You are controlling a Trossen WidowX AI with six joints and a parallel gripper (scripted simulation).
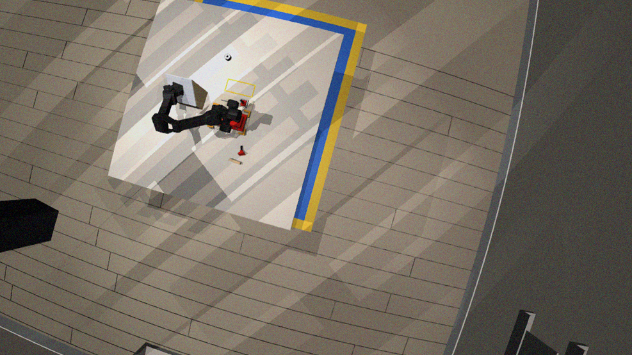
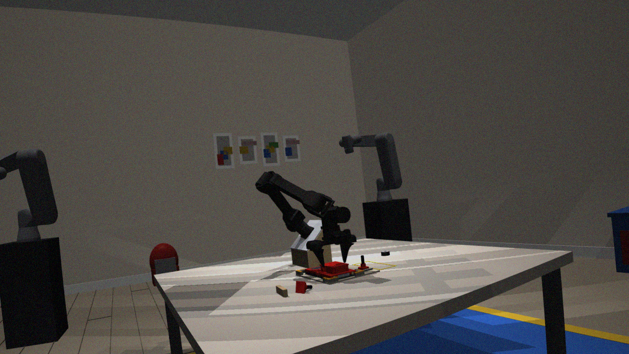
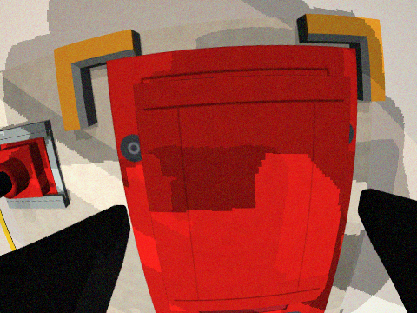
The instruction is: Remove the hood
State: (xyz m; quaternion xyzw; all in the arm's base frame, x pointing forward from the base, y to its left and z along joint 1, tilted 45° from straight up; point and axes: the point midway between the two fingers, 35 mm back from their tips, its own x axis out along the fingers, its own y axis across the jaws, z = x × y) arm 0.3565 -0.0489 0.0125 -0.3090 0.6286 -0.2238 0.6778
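The hood is 1 cm below my gripper tip. The rest, counted from my gripper tip: tan block 9 cm ahead, 24 cm to the right, 3 cm below; black disc 22 cm behind, 37 cm to the left, 4 cm below.
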